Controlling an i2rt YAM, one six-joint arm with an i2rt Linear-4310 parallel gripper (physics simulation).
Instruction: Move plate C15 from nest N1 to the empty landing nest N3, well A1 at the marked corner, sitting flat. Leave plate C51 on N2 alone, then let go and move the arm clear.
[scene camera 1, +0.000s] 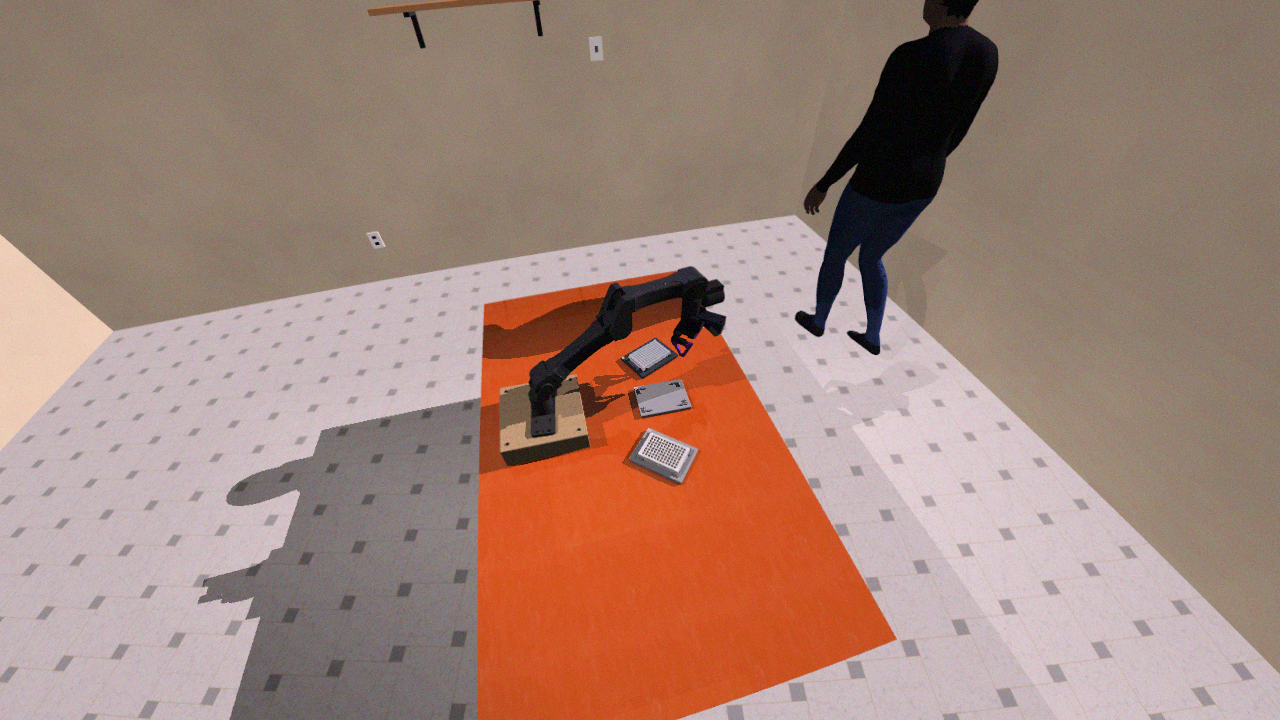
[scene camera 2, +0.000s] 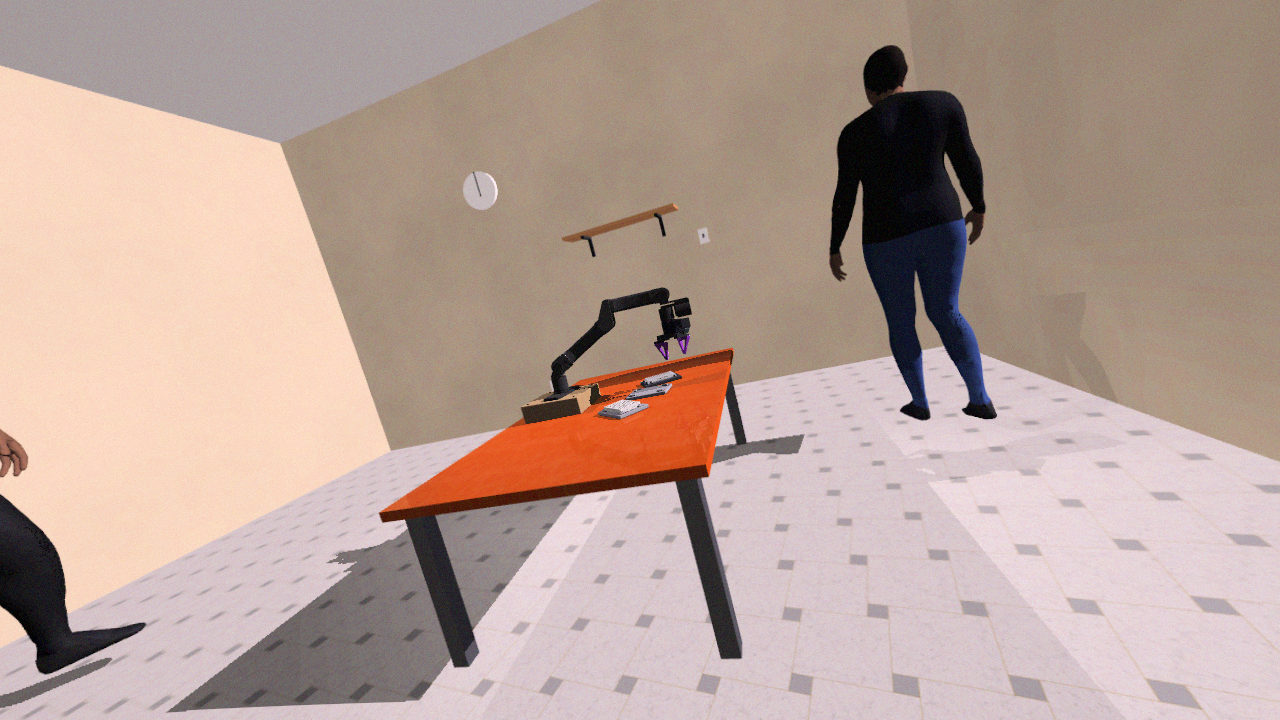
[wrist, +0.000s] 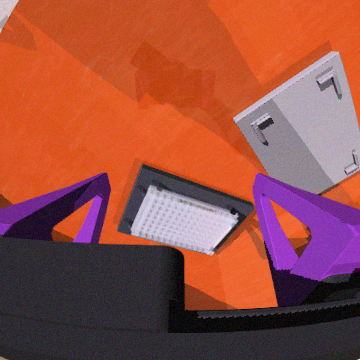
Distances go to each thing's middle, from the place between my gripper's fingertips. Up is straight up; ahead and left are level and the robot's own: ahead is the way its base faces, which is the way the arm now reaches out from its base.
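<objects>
Looking at the white gridded rack (scene camera 1: 669, 455), I find my gripper 140 mm beyond it. My gripper is also 320 mm to the left of the rack, and it is 90 mm above it.
</objects>
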